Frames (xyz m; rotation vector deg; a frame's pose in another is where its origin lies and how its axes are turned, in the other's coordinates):
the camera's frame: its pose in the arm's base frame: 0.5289 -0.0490 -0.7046 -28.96 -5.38 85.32
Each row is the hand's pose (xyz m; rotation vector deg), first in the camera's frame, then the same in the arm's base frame.
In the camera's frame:
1: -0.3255 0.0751 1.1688 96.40 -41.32 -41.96
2: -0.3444 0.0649 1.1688 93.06 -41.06 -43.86
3: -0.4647 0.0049 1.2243 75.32 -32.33 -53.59
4: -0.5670 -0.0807 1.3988 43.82 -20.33 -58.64
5: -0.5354 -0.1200 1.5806 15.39 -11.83 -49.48
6: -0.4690 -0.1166 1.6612 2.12 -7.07 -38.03
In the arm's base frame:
1: 0.0014 -0.0542 0.3906 74.46 21.03 31.46
2: 0.0090 -0.0724 0.3991 71.85 18.67 31.05
3: 0.0325 -0.1737 0.5008 53.41 10.98 27.62
4: 0.0380 -0.2261 0.7140 23.51 -2.30 28.61
5: 0.0113 -0.1476 0.8834 -3.24 -13.58 39.06
6: -0.0146 -0.0623 0.9378 -17.57 -17.21 49.68

